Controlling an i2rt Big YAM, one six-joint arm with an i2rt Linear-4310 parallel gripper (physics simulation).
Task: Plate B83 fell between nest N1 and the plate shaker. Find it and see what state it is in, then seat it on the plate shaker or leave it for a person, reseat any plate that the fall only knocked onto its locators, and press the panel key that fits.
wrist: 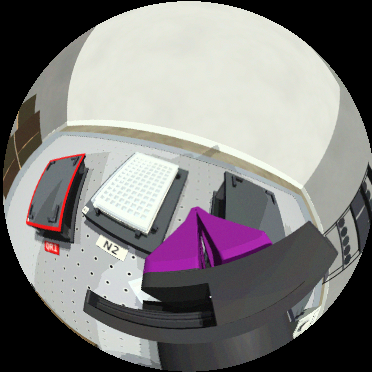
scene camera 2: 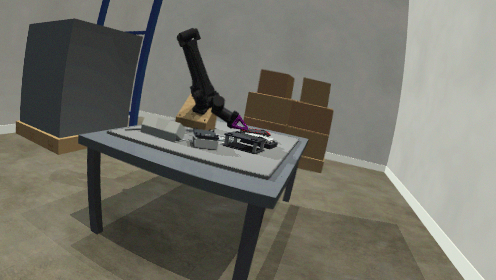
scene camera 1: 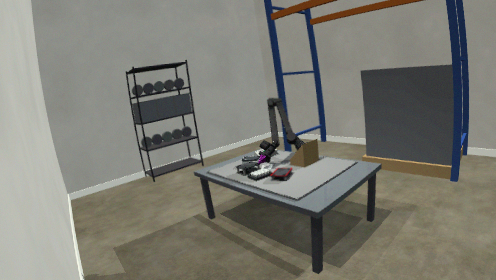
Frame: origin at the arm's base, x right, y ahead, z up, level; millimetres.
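Where they show: gripper, fingertip midpoint: [wrist: 195, 212] [scene camera 2: 247, 129] [scene camera 1: 258, 163]; arm's base at its link origin: [scene camera 2: 203, 106] [scene camera 1: 302, 148].
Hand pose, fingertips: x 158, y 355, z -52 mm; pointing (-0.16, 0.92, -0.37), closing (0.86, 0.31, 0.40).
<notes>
Each offset is from my fingertips to the top centre of the thing. "spot": to the spot under its first point.
My gripper [scene camera 1: 262, 159] [scene camera 2: 244, 128] [wrist: 195, 212] is shut and empty, its purple fingertips together between nests N2 and N1 in the wrist view. A white well plate @(dz -35, dx -81, dy +48 mm) [scene camera 1: 260, 173] [wrist: 137, 192] lies on nest N2 @(spot: dz -52, dx -20, dy +49 mm) [wrist: 176, 200]; whether it sits level inside its locators is unclear. Nest N1 @(dz -11, dx +101, dy +34 mm) [scene camera 2: 245, 136] [wrist: 250, 200] is a raised dark platform, partly hidden by the fingers in the wrist view. The plate shaker @(spot: dz -46, dx +308, dy -62 mm) [scene camera 2: 205, 142] stands beside N1 in scene camera 2. I cannot pick out plate B83. A pale shape @(dz -60, dx +29, dy -99 mm) [wrist: 140, 289] shows partly behind the gripper body.
The red-edged nest QR1 @(dz -28, dx -235, dy -37 mm) [scene camera 1: 282, 173] [wrist: 55, 192] stands beyond N2. A grey sloped console @(dz +10, dx +296, dy -308 mm) [scene camera 2: 161, 128] stands at the other end of the mat. Part of a white panel face [wrist: 306, 324] shows at the wrist view's lower right. The arm's wooden base [scene camera 1: 306, 154] [scene camera 2: 192, 119] stands behind.
</notes>
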